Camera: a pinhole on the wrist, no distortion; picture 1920 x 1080 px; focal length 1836.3 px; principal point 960.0 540.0 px. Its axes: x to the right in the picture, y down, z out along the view. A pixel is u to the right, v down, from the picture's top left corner.
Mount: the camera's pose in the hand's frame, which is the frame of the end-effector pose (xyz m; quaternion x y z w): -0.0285 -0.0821 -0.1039 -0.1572 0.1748 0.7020 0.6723
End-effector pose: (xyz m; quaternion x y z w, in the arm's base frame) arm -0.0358 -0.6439 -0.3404 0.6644 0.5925 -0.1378 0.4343
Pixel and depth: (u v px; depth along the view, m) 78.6 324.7 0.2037
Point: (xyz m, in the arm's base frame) -0.0631 -0.7376 -0.4442
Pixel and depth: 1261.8 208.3 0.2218
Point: 0.0407 -0.6869 -0.3716
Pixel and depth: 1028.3 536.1 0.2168
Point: 0.0077 -0.7220 -0.3626
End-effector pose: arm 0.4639 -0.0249 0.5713 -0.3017 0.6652 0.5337 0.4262
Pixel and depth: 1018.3 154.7 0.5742
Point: 0.3437 0.4117 0.5475
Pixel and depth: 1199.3 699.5 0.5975
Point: 0.3736 0.4161 0.7289
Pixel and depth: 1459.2 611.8 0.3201
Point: 0.3962 0.1449 0.6617
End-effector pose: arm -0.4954 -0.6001 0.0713 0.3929 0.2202 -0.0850 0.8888
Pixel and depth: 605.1 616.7 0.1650
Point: -0.5162 -0.6671 0.0967
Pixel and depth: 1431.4 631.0 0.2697
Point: -0.4649 -0.6090 0.2201
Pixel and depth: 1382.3 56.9 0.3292
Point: -0.3487 -0.6164 0.2258
